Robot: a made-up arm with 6 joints.
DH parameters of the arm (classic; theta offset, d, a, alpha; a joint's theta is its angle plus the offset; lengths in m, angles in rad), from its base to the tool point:
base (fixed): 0 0.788 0.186 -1.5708
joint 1: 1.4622 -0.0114 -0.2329 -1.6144
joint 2: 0 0.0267 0.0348 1.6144
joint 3: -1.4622 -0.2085 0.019 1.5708
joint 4: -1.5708 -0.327 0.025 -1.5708
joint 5: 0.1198 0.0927 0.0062 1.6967
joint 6: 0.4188 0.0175 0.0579 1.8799
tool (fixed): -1.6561 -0.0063 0 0
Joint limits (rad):
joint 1: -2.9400..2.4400
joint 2: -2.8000..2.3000
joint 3: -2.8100..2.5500
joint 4: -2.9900..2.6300
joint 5: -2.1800..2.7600
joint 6: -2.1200..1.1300
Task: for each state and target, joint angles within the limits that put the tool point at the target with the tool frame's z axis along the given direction. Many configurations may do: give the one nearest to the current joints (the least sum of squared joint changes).
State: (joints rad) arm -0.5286 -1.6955 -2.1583 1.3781 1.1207 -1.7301
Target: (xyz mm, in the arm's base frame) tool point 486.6 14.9 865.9 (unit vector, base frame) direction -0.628 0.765 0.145
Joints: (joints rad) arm -0.0914 -1.9753 -1.7517 1.2136 0.9767 -1.5550
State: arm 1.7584 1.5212 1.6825 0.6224 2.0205 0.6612
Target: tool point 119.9 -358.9 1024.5 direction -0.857 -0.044 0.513
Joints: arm 0.9856 0.8449 0.9253 0.8292 1.4978 1.0585
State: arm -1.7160 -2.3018 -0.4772 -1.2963 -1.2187 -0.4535
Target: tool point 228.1 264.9 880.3 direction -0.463 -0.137 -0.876
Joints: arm -2.3343 -1.5266 -0.4832 -1.8524 -1.6247 -0.1200
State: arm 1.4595 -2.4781 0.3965 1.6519 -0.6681 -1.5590
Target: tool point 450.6 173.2 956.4 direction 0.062 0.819 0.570
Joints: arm 2.2127 -1.8132 0.9906 2.2203 -1.2870 -1.1873
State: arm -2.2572 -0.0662 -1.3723 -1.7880 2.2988 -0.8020
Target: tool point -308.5 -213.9 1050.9 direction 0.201 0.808 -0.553
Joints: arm -1.6560 0.6305 -1.9051 -2.0190 2.0634 -0.7179
